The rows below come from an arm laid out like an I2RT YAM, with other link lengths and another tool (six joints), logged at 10 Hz.
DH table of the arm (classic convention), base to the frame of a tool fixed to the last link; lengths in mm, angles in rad. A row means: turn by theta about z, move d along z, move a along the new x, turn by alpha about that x. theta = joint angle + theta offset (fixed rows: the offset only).
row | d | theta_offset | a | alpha
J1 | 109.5 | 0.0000 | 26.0 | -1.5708
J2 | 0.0 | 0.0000 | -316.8 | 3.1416
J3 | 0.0 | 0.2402 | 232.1 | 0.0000
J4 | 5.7 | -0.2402 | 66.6 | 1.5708
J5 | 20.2 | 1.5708 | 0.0 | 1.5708
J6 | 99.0 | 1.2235 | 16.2 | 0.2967
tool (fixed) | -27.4 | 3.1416 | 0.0 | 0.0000
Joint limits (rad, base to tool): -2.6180..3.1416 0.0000..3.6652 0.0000..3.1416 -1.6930..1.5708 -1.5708..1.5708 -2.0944..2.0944
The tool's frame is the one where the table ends.
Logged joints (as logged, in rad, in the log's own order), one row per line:
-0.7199 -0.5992 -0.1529 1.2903 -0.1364 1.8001
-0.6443 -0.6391 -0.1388 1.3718 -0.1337 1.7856
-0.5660 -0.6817 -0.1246 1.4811 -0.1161 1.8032
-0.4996 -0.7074 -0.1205 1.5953 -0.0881 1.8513
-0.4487 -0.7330 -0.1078 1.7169 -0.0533 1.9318
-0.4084 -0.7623 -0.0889 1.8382 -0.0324 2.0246
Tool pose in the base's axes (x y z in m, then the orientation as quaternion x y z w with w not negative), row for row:
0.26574 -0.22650 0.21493 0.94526 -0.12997 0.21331 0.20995
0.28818 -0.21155 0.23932 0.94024 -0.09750 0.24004 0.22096
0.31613 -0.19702 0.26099 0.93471 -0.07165 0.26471 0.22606
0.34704 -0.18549 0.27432 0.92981 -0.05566 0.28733 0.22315
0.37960 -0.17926 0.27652 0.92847 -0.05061 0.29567 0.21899
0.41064 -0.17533 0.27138 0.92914 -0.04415 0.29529 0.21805
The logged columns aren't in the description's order. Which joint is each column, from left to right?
Columns, left to right: J1, J4, J5, J3, J6, J2.
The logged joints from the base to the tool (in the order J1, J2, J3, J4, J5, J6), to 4 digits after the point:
-0.7199 1.8001 1.2903 -0.5992 -0.1529 -0.1364
-0.6443 1.7856 1.3718 -0.6391 -0.1388 -0.1337
-0.5660 1.8032 1.4811 -0.6817 -0.1246 -0.1161
-0.4996 1.8513 1.5953 -0.7074 -0.1205 -0.0881
-0.4487 1.9318 1.7169 -0.7330 -0.1078 -0.0533
-0.4084 2.0246 1.8382 -0.7623 -0.0889 -0.0324

